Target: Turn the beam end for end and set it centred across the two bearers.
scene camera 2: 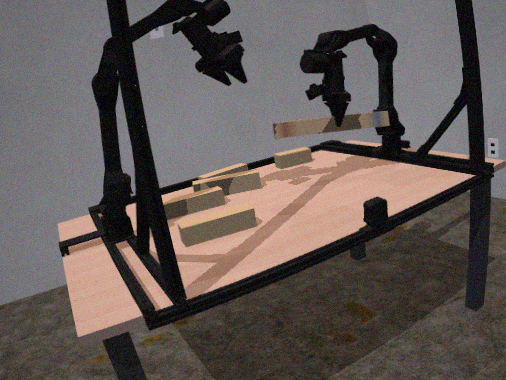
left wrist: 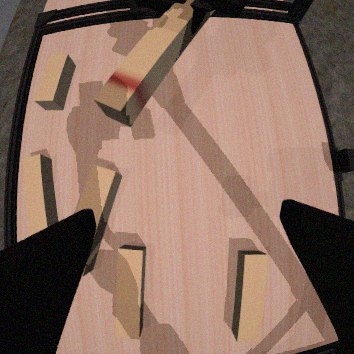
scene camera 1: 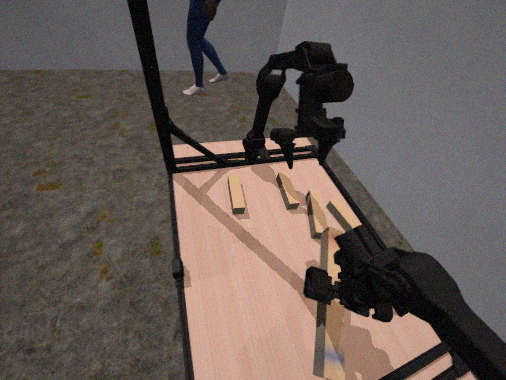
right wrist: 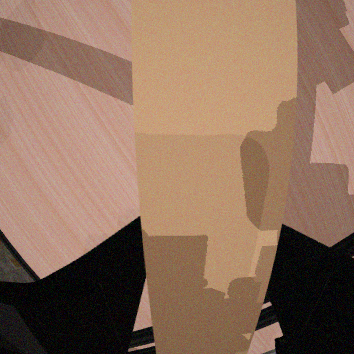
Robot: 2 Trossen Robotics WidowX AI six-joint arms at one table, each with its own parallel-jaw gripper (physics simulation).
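Places are measured from the left arm's base along level axes (x back, y left, z down), in centimetres.
Pixels of known places: left gripper, fingertip midpoint: [scene camera 2: 237,83] [left wrist: 188,214] [scene camera 1: 305,167]; right gripper, fingertip midpoint: [scene camera 2: 337,126] [left wrist: 180,27] [scene camera 1: 328,298] [right wrist: 201,222]; left arm's base, origin of the base link: [scene camera 2: 119,238] [scene camera 1: 250,156]; right arm's base, origin of the base link: [scene camera 2: 392,152].
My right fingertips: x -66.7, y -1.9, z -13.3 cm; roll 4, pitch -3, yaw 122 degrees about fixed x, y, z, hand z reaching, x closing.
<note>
For each thing: its top centre in the pictures, then the offset to it from my right fingertips.
- beam, middle of its top: [right wrist: 208,229] [left wrist: 175,16] [scene camera 1: 335,288] [scene camera 2: 330,115] dx +1.4, dy +0.9, dz -3.5 cm
- slanted block, middle of its top: [left wrist: 85,219] [scene camera 2: 225,176] [scene camera 1: 318,210] dx +29.8, dy +18.3, dz +10.2 cm
- short block, middle of its top: [left wrist: 50,75] [scene camera 2: 292,151] dx -1.5, dy +28.7, dz +10.5 cm
My right gripper [scene camera 1: 334,290] [scene camera 2: 339,118] [right wrist: 201,222] is shut on the beam [scene camera 1: 321,335] [scene camera 2: 305,128] [left wrist: 150,60] [right wrist: 215,75] around its middle. The beam is held roughly level above the table. In scene camera 2 its red band is at the left end and its blue band at the right end. Two roughly parallel wooden blocks, which look like the bearers, lie apart: one block [scene camera 1: 236,192] [scene camera 2: 218,227] [left wrist: 252,295] and the other block [scene camera 1: 287,191] [scene camera 2: 207,200] [left wrist: 131,290]. My left gripper [scene camera 1: 306,162] [scene camera 2: 237,82] [left wrist: 188,214] is open and empty, high above the blocks.
Other wooden blocks lie nearby: a slanted block [scene camera 1: 315,215] [scene camera 2: 240,183] [left wrist: 105,195], another block [scene camera 1: 344,215] [left wrist: 35,195] near the table's side rail, and a short block [scene camera 2: 293,158] [left wrist: 54,80] farther off. A black frame post [scene camera 1: 150,70] [scene camera 2: 137,125] rises at one corner.
</note>
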